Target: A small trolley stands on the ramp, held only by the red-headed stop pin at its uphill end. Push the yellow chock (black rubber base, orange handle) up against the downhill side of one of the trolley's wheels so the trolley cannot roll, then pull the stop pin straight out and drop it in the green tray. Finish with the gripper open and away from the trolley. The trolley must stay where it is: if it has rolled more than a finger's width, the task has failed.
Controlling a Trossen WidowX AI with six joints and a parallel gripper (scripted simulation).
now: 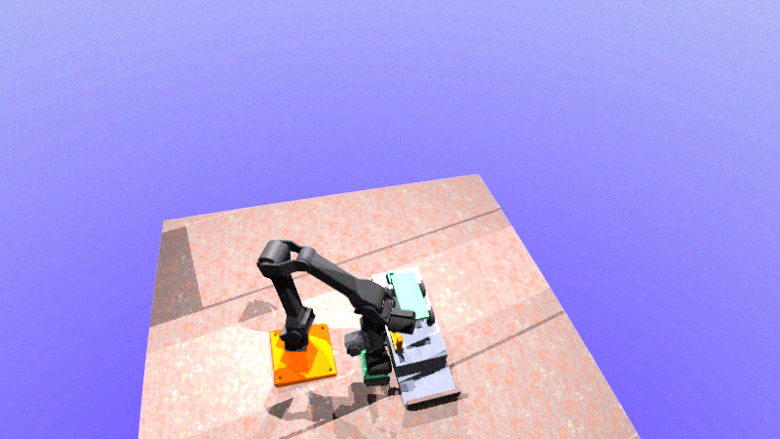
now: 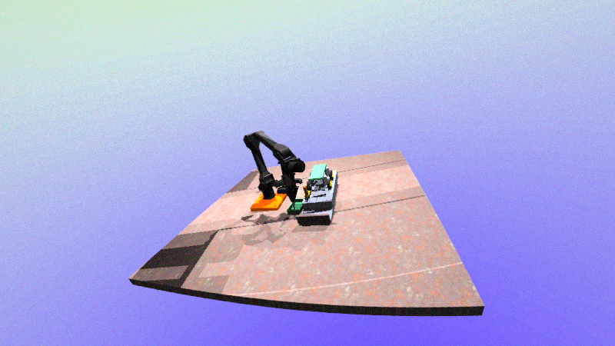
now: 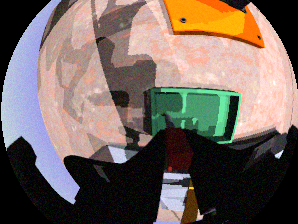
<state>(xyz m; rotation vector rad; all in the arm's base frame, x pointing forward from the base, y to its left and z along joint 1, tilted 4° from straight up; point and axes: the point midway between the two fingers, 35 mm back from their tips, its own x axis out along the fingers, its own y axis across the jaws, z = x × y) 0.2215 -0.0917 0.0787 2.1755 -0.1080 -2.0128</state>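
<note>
Now: gripper tip 30 mm to the right of the green tray and 60 mm above it. Also, from my gripper tip: red-headed stop pin right at my gripper tip; yellow chock 60 mm ahead, 60 mm to the left, 30 mm above; trolley 100 mm ahead, 160 mm to the left, 60 mm above.
</note>
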